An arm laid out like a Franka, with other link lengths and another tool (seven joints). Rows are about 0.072 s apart.
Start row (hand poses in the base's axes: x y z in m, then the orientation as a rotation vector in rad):
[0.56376, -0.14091, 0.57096, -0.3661, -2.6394, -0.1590]
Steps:
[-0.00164, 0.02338, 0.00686, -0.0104, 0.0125, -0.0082]
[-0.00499, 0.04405, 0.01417, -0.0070, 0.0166, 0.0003]
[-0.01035, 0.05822, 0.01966, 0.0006, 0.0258, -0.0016]
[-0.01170, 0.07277, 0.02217, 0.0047, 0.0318, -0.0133]
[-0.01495, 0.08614, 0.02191, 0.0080, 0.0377, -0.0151]
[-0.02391, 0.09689, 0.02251, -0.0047, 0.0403, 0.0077]
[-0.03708, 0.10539, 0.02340, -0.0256, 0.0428, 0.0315]
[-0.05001, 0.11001, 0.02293, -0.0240, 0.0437, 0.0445]
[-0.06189, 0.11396, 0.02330, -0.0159, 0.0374, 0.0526]
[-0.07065, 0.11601, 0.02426, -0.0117, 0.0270, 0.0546]
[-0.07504, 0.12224, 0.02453, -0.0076, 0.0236, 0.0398]
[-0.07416, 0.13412, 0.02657, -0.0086, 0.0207, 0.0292]
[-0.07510, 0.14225, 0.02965, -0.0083, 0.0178, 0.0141]
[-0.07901, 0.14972, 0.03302, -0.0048, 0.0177, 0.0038]
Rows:
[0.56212, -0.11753, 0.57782, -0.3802, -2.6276, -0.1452]
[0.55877, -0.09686, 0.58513, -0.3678, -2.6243, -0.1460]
[0.55341, -0.08269, 0.59062, -0.3677, -2.6137, -0.1546]
[0.55206, -0.06814, 0.59313, -0.3816, -2.6053, -0.1623]
[0.54881, -0.05477, 0.59287, -0.3827, -2.5987, -0.1659]
[0.53985, -0.04402, 0.59347, -0.3570, -2.6016, -0.1415]
[0.52668, -0.03552, 0.59436, -0.3326, -2.6056, -0.1061]
[0.51375, -0.03090, 0.59389, -0.3150, -2.6060, -0.1038]
[0.50187, -0.02695, 0.59426, -0.3017, -2.6119, -0.1131]
[0.49311, -0.02490, 0.59522, -0.2977, -2.6217, -0.1202]
[0.48872, -0.01867, 0.59549, -0.3158, -2.6226, -0.1310]
[0.48960, -0.00679, 0.59753, -0.3302, -2.6244, -0.1337]
[0.48866, 0.00134, 0.60061, -0.3500, -2.6252, -0.1396]
[0.48475, 0.00881, 0.60398, -0.3624, -2.6233, -0.1476]

